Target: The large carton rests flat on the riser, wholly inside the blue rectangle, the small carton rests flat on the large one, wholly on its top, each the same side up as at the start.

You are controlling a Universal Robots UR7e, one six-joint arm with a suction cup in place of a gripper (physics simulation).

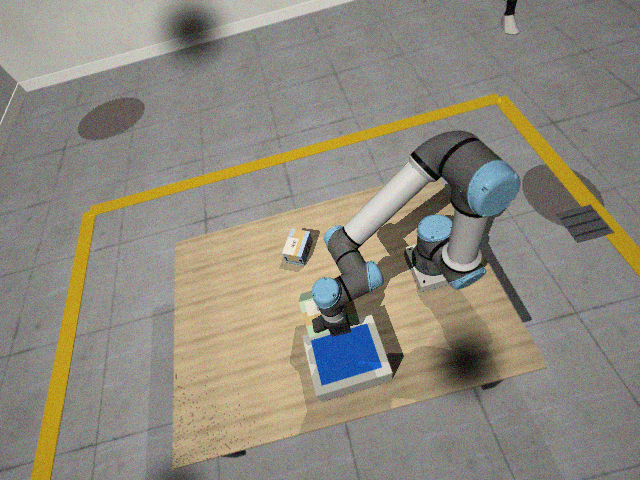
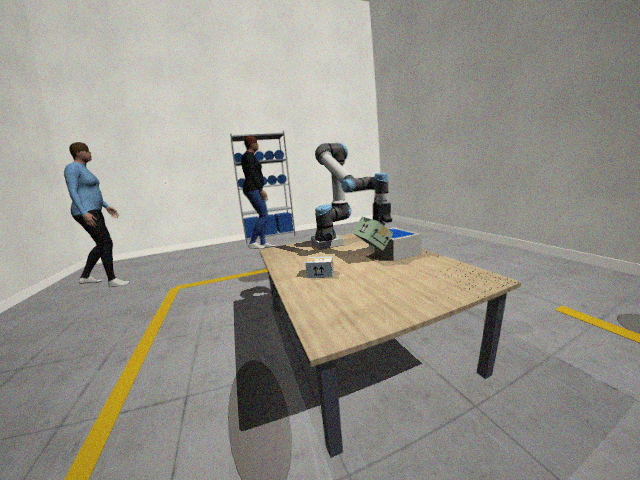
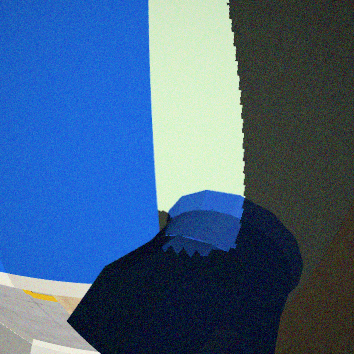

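The large carton [image 1: 306,298] [image 2: 373,235] [image 3: 195,100] is green and hangs steeply tilted beside the riser, its riser side low and its far side raised. My gripper [image 1: 339,329] [image 2: 382,221] [image 3: 205,225], a dark suction tool, points down and is shut on the carton's top near the riser side; the exact contact is hard to see. The riser [image 1: 356,382] [image 2: 406,249] [image 3: 50,287] is a pale block with the blue rectangle [image 1: 347,356] [image 2: 400,233] [image 3: 75,125] on top. The small carton [image 1: 297,246] [image 2: 318,267], blue-grey and white, rests flat on the table, away from the riser.
The wooden table [image 1: 232,320] [image 2: 382,304] carries everything. The arm's base [image 1: 431,281] [image 2: 326,241] stands beyond the cartons. Two people [image 2: 86,191] [image 2: 253,178] and a shelf rack [image 2: 287,183] stand behind the table. A yellow line [image 1: 289,155] runs around the table on the floor.
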